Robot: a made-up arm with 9 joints. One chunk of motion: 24 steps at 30 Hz.
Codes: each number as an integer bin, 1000 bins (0 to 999) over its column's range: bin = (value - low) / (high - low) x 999, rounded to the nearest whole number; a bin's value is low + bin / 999 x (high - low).
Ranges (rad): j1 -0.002..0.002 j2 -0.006..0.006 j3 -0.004..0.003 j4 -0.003..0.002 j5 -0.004..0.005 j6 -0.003..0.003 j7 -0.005..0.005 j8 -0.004..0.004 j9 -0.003..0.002
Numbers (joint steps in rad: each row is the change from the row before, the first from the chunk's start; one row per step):
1: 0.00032 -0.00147 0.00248 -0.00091 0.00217 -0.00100 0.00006 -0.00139 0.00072
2: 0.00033 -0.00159 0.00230 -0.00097 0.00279 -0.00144 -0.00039 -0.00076 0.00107
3: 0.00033 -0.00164 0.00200 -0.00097 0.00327 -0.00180 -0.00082 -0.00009 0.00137
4: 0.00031 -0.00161 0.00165 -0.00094 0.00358 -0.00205 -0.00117 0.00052 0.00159
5: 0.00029 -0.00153 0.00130 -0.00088 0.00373 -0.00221 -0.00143 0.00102 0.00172
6: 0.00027 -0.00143 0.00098 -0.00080 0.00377 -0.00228 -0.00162 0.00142 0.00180
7: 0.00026 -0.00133 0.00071 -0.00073 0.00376 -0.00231 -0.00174 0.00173 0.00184
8: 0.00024 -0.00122 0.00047 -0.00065 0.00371 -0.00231 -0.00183 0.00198 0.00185
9: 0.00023 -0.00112 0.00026 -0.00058 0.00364 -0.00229 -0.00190 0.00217 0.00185
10: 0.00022 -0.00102 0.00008 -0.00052 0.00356 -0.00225 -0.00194 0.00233 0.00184
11: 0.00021 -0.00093 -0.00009 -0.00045 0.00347 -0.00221 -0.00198 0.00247 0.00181
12: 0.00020 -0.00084 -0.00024 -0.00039 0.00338 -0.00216 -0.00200 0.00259 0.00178
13: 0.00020 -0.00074 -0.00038 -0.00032 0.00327 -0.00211 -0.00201 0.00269 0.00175
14: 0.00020 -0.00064 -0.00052 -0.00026 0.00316 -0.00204 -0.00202 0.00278 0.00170
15: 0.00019 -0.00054 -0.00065 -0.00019 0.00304 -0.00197 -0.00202 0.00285 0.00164
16: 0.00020 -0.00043 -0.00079 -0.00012 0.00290 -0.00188 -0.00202 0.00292 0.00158
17: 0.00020 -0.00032 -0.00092 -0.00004 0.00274 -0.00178 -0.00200 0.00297 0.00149
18: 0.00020 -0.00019 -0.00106 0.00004 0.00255 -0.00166 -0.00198 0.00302 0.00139
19: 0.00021 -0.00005 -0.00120 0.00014 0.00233 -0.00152 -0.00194 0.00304 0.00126
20: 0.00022 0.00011 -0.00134 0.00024 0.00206 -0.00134 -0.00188 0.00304 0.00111
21: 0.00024 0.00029 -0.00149 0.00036 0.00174 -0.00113 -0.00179 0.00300 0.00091
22: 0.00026 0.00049 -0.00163 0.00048 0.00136 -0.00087 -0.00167 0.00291 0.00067
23: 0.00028 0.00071 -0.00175 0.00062 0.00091 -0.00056 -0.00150 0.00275 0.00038
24: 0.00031 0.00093 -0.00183 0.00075 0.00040 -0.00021 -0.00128 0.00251 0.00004
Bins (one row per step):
1: 579 377 925 418 685 333 505 326 743
2: 582 367 899 406 754 260 461 405 813
3: 582 363 856 406 807 200 418 488 873
4: 577 365 806 412 841 158 383 564 917
5: 572 372 756 424 858 132 357 627 943
6: 567 380 711 440 862 120 338 677 959
7: 564 389 672 454 861 115 326 716 967
8: 559 398 638 470 856 115 317 747 969
9: 557 406 608 484 848 118 310 770 969
10: 554 415 582 496 839 125 306 790 967
11: 552 422 558 509 829 132 302 808 961
12: 549 430 537 521 819 140 300 823 955
13: 549 438 517 535 807 148 299 835 949
14: 549 446 497 547 795 160 298 847 939
15: 547 455 478 561 781 171 298 855 927
16: 549 464 458 575 766 186 298 864 915
17: 549 473 440 591 748 203 300 870 897
18: 549 484 420 607 727 223 302 877 877
19: 552 495 400 627 703 246 306 879 851
20: 554 509 380 647 673 276 312 879 821
21: 559 524 358 671 637 311 321 874 781
22: 564 540 338 695 595 355 333 863 733
23: 569 559 321 723 545 406 350 843 675
24: 577 577 310 749 488 465 372 813 607

